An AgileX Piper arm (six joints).
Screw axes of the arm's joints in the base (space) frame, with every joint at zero. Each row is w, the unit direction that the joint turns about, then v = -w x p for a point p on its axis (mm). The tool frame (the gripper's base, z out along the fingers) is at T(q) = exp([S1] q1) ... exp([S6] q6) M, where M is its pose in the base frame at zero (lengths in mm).
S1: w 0 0 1 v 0 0 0
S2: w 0 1 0 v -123 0 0
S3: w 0 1 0 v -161.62 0 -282.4
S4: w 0.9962 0 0.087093 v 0 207.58 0
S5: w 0 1 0 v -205.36 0 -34.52
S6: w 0.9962 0 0.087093 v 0 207.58 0
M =
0.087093 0 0.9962 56.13
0 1 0 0
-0.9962 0 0.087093 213.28
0 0 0 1
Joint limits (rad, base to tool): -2.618..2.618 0..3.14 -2.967..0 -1.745..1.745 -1.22..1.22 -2.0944..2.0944
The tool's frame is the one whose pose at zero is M.
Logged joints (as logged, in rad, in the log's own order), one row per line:
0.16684 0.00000 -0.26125 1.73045 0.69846 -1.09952
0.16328 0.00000 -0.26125 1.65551 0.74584 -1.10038
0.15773 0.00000 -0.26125 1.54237 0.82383 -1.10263
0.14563 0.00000 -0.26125 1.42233 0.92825 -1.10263
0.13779 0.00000 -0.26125 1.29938 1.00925 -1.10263
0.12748 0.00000 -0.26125 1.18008 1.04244 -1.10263
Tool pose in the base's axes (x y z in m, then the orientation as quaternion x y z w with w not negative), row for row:
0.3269 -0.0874 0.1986 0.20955 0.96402 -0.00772 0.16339
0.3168 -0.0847 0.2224 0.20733 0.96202 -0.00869 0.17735
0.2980 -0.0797 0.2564 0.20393 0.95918 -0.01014 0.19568
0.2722 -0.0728 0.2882 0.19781 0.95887 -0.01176 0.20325
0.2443 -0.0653 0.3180 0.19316 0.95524 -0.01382 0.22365
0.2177 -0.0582 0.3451 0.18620 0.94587 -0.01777 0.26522
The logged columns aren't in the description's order. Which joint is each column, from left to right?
Columns, left to right: q6, q4, q1, q2, q5, q3.
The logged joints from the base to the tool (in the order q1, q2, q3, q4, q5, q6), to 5 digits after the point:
-0.26125 1.73045 -1.09952 0.00000 0.69846 0.16684
-0.26125 1.65551 -1.10038 0.00000 0.74584 0.16328
-0.26125 1.54237 -1.10263 0.00000 0.82383 0.15773
-0.26125 1.42233 -1.10263 0.00000 0.92825 0.14563
-0.26125 1.29938 -1.10263 0.00000 1.00925 0.13779
-0.26125 1.18008 -1.10263 0.00000 1.04244 0.12748

